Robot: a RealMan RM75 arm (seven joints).
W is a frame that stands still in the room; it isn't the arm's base.
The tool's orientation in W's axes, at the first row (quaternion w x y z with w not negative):
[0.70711 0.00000 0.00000 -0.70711]
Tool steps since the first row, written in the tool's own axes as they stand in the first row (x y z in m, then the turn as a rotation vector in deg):
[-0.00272 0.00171 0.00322 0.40 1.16 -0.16]
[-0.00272 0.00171 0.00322 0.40 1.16 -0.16]
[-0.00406 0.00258 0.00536 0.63 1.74 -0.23]
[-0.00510 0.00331 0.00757 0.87 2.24 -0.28]
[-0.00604 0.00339 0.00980 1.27 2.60 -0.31]
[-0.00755 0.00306 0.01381 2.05 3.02 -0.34]
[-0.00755 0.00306 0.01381 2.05 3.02 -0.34]
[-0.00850 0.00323 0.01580 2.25 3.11 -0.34]
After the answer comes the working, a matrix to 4 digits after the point.
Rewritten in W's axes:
[0.00171 0.00272 0.00322 1.16 -0.40 -0.16]
[0.00171 0.00272 0.00322 1.16 -0.40 -0.16]
[0.00258 0.00406 0.00536 1.74 -0.63 -0.23]
[0.00331 0.00510 0.00757 2.24 -0.87 -0.28]
[0.00339 0.00604 0.00980 2.60 -1.27 -0.31]
[0.00306 0.00755 0.01381 3.02 -2.05 -0.34]
[0.00306 0.00755 0.01381 3.02 -2.05 -0.34]
[0.00323 0.00850 0.01580 3.11 -2.25 -0.34]

The tool's axes in the first row as the columns of a matrix, in W's axes (rounded; the answer above uses it unrounded):
[0.0000 1.0000 0.0000]
[-1.0000 0.0000 0.0000]
[0.0000 0.0000 1.0000]

